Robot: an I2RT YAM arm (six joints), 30 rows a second.
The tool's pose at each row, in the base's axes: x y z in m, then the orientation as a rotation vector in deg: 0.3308, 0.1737, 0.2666, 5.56, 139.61, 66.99; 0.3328, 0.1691, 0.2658, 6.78, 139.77, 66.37; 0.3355, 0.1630, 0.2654, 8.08, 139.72, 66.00; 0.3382, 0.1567, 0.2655, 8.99, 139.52, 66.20; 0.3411, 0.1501, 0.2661, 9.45, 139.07, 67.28; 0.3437, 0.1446, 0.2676, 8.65, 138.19, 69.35; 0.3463, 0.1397, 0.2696, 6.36, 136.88, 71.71; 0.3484, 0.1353, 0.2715, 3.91, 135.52, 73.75; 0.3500, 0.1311, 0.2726, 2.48, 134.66, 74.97
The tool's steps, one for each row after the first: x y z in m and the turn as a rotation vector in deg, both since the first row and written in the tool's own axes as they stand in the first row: -0.0027, -0.0038, -0.0021, 0.63, -0.42, 0.65; -0.0064, -0.0083, -0.0052, 1.05, -0.94, 1.37; -0.0105, -0.0126, -0.0087, 1.00, -1.28, 1.96; -0.0149, -0.0168, -0.0127, 0.26, -1.39, 2.47; -0.0191, -0.0195, -0.0164, -1.45, -1.18, 2.33; -0.0234, -0.0214, -0.0200, -3.72, -0.78, 1.21; -0.0270, -0.0231, -0.0234, -5.83, -0.43, -0.11; -0.0299, -0.0251, -0.0264, -7.11, -0.25, -0.88
